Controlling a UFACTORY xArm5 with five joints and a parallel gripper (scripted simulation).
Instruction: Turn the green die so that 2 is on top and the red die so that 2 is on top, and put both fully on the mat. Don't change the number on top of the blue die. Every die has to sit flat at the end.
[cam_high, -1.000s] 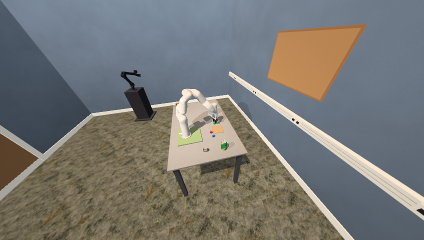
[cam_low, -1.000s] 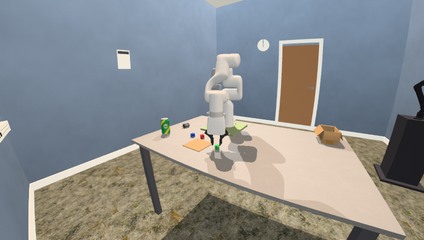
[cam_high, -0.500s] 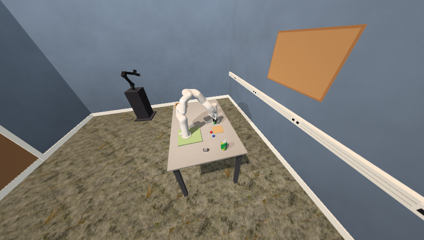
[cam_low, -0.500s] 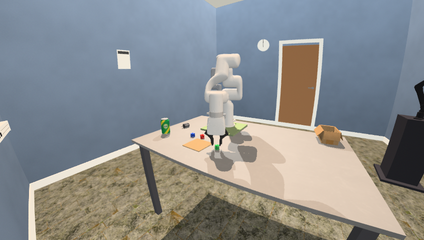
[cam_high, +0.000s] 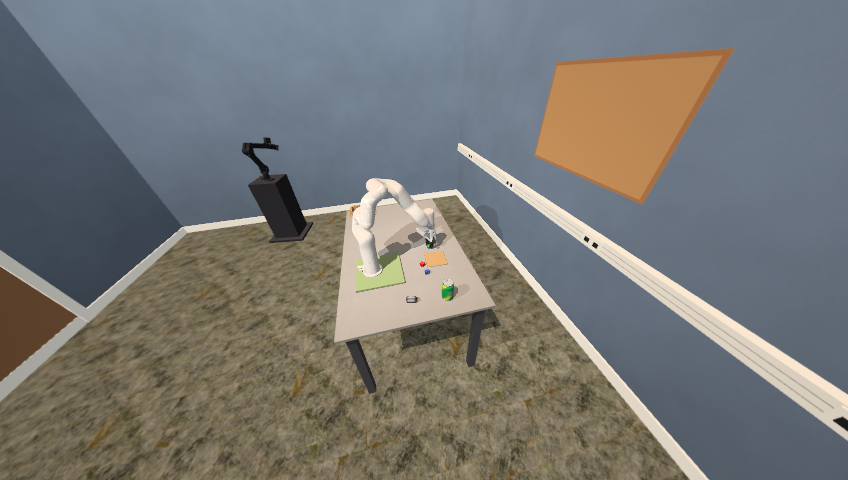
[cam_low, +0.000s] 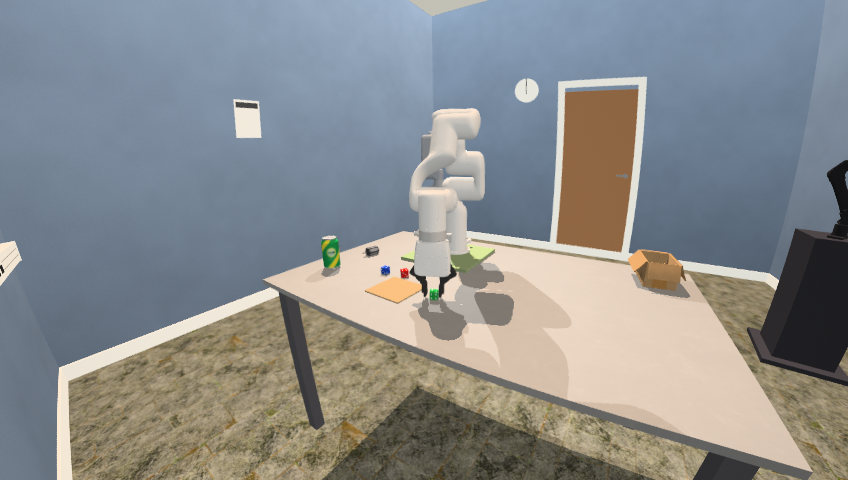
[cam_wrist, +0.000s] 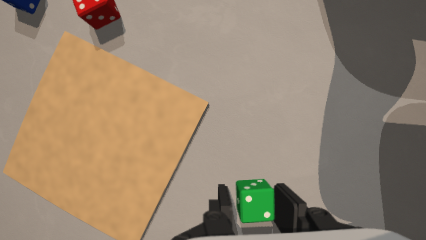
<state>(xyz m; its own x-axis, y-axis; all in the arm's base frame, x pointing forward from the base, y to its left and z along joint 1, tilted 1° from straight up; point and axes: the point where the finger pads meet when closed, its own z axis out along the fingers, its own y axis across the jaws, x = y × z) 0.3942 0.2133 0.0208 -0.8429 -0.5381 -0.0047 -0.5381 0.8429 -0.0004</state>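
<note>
My gripper is now 2 cm above the green die. From my hand the other things lie so: blue die (26 cm to the right, 4 cm behind, 2 cm below); red die (19 cm to the right, 7 cm behind, 2 cm below); mat (13 cm to the right, 3 cm below, 3 cm ahead).
</note>
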